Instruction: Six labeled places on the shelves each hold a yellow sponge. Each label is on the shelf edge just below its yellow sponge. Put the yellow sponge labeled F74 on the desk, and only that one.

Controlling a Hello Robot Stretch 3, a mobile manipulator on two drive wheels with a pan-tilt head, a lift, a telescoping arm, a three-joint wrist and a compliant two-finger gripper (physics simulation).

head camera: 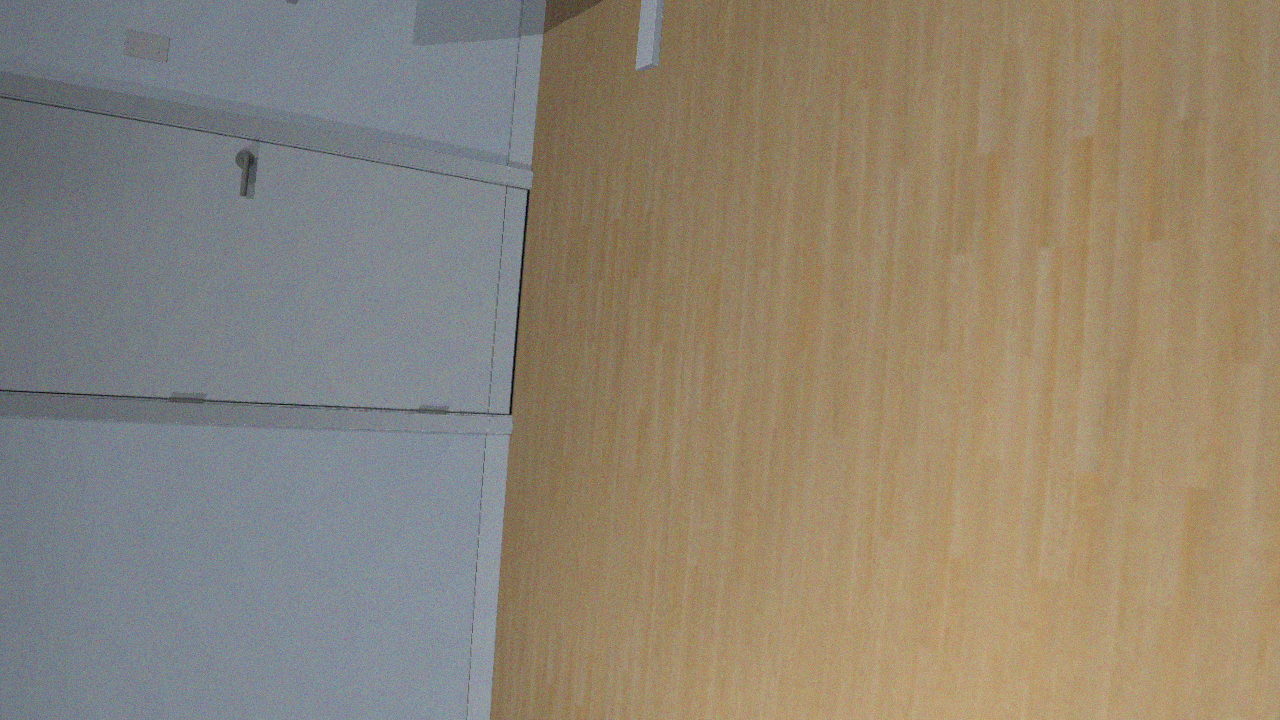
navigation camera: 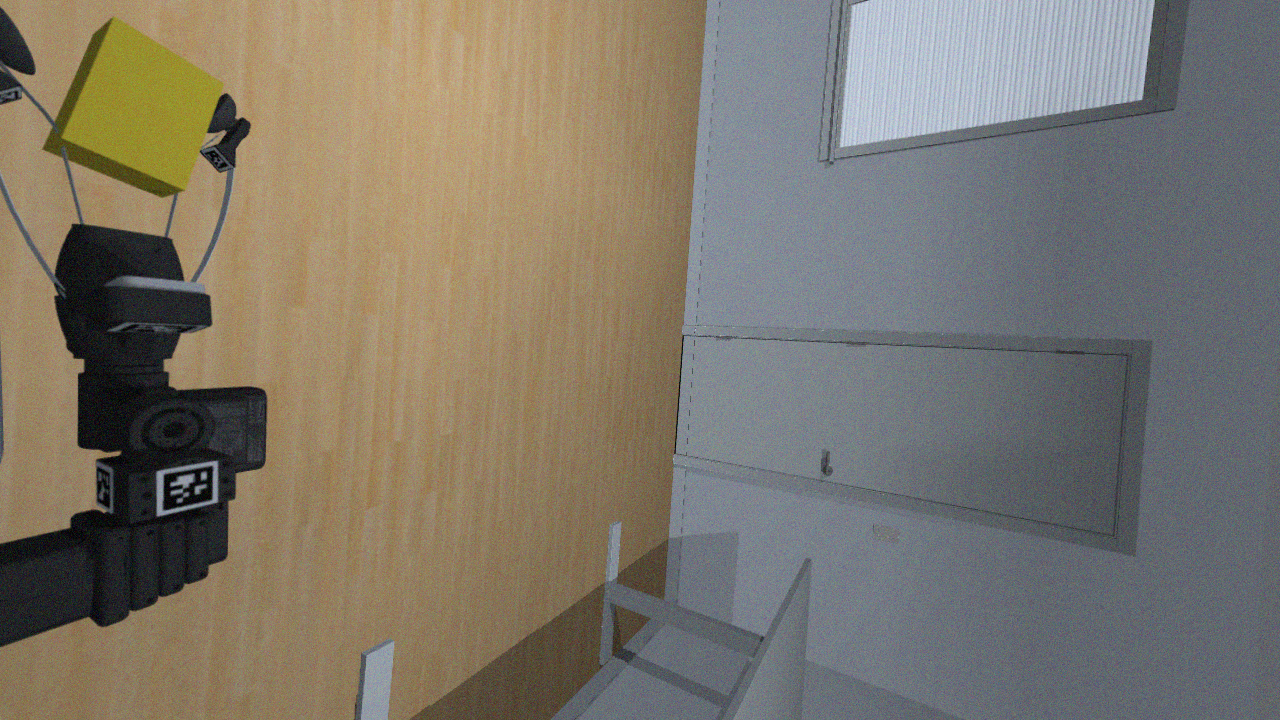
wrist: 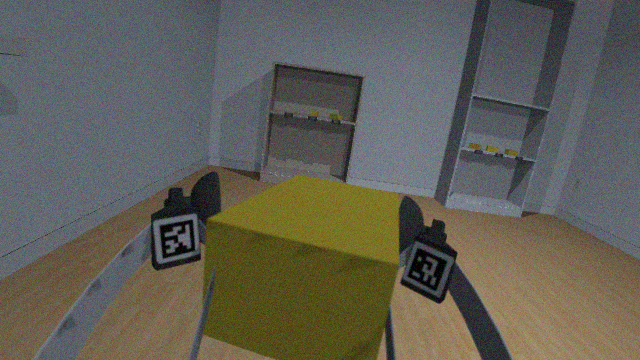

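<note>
My gripper [navigation camera: 120,85] [wrist: 307,210] is shut on a yellow sponge [navigation camera: 138,107] [wrist: 300,295], which sits between the two fingertips above the wooden floor. No label shows on it. A pale desk [navigation camera: 783,653] is partly in view at the bottom of the navigation view, with its legs standing on the floor. One desk leg [head camera: 648,35] shows at the top of the head view. In the wrist view, two yellow sponges [wrist: 313,115] [wrist: 335,118] lie on the far left shelf, beside a label [wrist: 288,115] with no sponge above it. Label text is too small to read.
The low bookshelf [wrist: 320,70] stands at the far wall. A tall shelf unit [wrist: 461,110] to its right holds three yellow sponges [wrist: 474,146] [wrist: 492,149] [wrist: 511,152]. A door [head camera: 358,268] [navigation camera: 939,429] and a window [navigation camera: 993,71] are in the wall near the desk.
</note>
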